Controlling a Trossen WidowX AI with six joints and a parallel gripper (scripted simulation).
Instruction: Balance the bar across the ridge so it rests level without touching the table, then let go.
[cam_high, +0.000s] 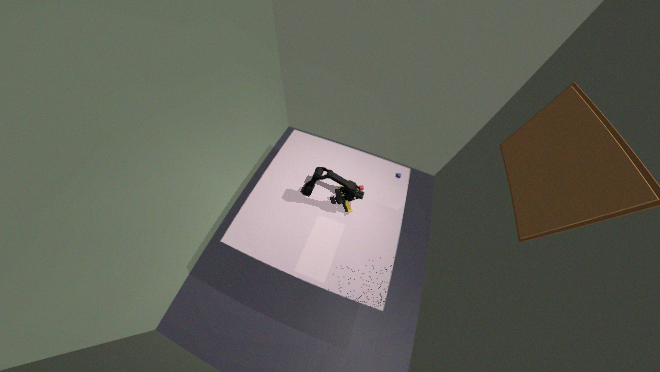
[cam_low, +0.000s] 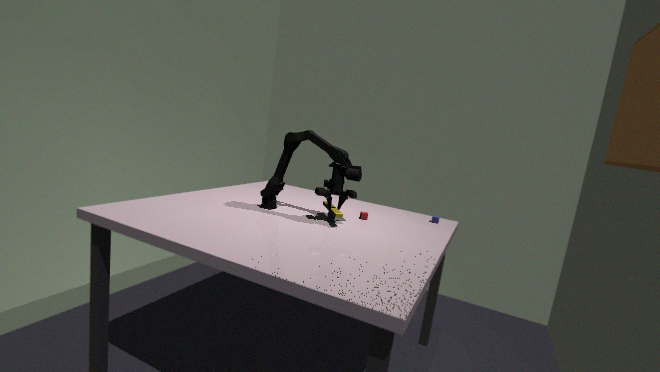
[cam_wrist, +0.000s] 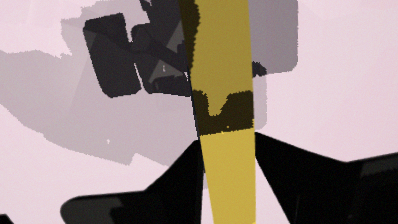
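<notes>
Right now my gripper tip is 20 mm to the right of the yellow bar and 20 mm past it. The rest, counted from my gripper tip: small red cube: 200 mm to the left, 80 mm ahead, 40 mm below; then small blue cube: 480 mm to the left, 400 mm ahead, 40 mm below.
</notes>
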